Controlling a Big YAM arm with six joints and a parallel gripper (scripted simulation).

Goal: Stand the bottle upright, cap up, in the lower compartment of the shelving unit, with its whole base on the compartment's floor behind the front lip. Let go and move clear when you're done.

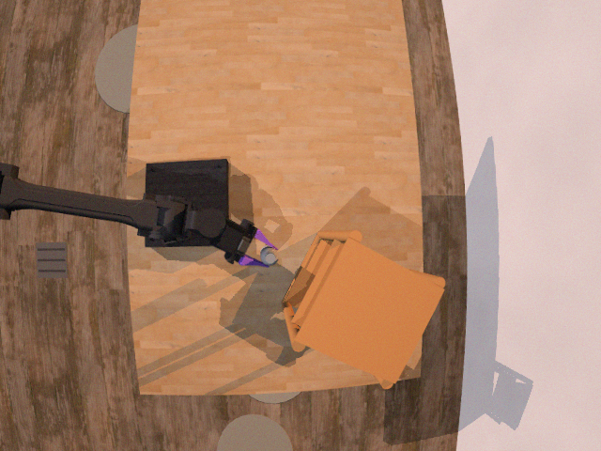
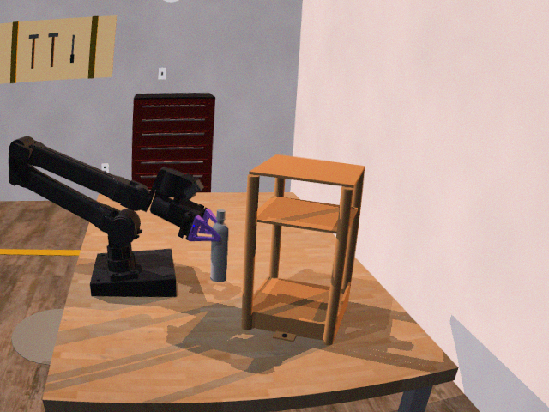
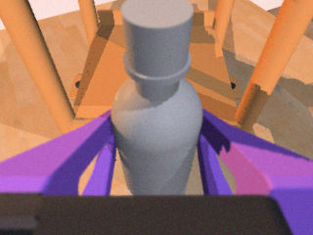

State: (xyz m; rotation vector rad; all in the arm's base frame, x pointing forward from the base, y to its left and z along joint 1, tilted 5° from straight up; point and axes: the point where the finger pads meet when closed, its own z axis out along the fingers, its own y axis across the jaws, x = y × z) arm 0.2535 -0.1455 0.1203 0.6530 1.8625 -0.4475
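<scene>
Now: the shelving unit 170 mm ahead of my hand and 130 mm to the right of it. Also, from my hand: grey bottle: right at my hand.
</scene>
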